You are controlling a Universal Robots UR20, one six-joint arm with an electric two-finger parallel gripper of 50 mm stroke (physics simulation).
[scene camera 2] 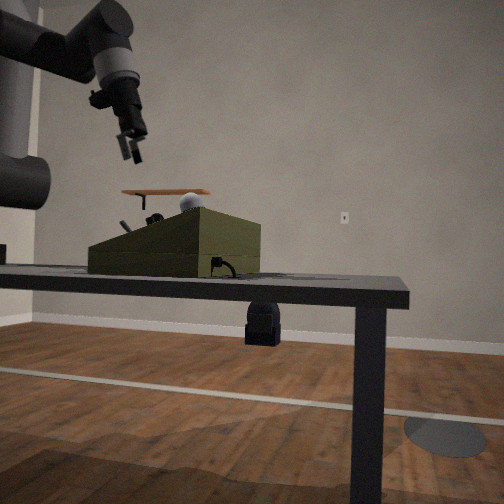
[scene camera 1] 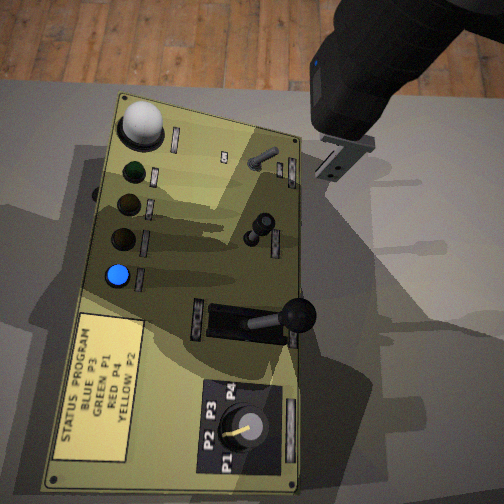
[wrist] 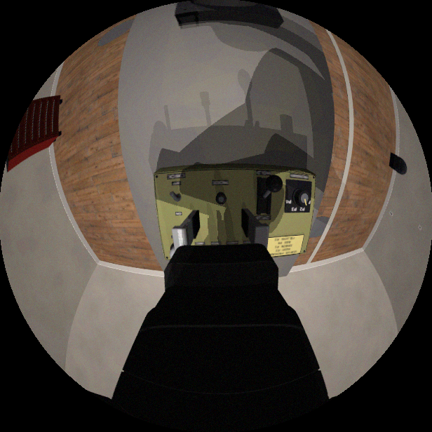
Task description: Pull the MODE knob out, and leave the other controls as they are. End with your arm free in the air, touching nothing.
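Observation:
The MODE knob (scene camera 1: 263, 224) (wrist: 221, 198) is a small black knob on a thin grey stem. It stands out from the sloped face of the olive panel (scene camera 1: 185, 280) (wrist: 167, 220), with a gap of stem between knob and panel in scene camera 1. My gripper (scene camera 2: 131, 159) (wrist: 220, 217) is open and empty. It hangs in free air well above the panel and touches nothing. In scene camera 1 part of the gripper shows at the upper right, beyond the panel's edge.
A toggle switch (scene camera 1: 264, 158) (wrist: 175, 196), a lever with a black ball (scene camera 1: 297, 315) (wrist: 273, 183) and a rotary knob (scene camera 1: 250, 426) (wrist: 303, 198) pointing near P2 share the panel. A white dome (scene camera 1: 143, 123) (scene camera 2: 191, 202) and a lit blue lamp (scene camera 1: 118, 275) are along its far side.

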